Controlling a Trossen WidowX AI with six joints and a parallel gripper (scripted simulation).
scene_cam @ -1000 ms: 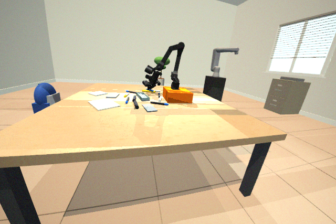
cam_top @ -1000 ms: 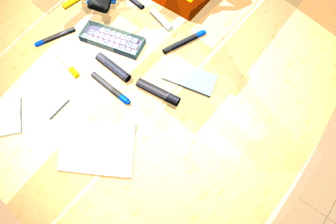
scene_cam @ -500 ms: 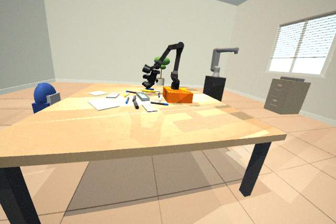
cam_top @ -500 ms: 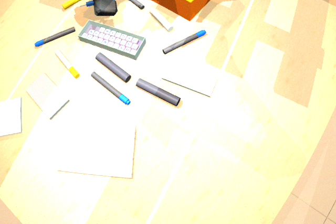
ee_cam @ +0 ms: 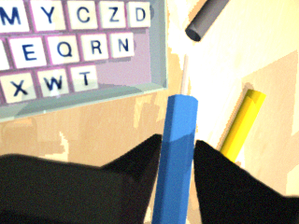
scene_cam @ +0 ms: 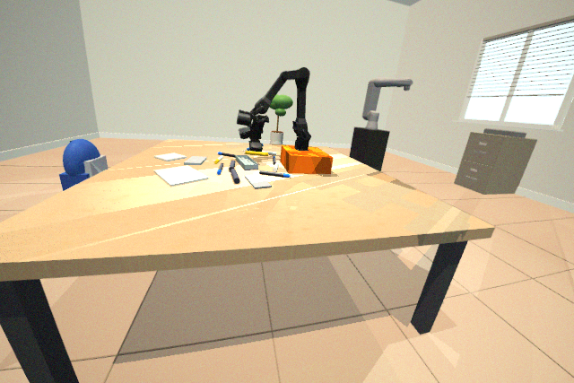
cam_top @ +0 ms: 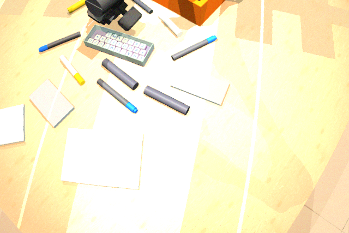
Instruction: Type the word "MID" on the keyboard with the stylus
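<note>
Right now my gripper tip is 1 cm short of the blue stylus. From my gripper tip the other things lie so: yellow pen: 13 cm to the right, 6 cm below, 5 cm behind; then yellow-tipped pen: 17 cm ahead, 6 cm below, 4 cm to the left.
</note>
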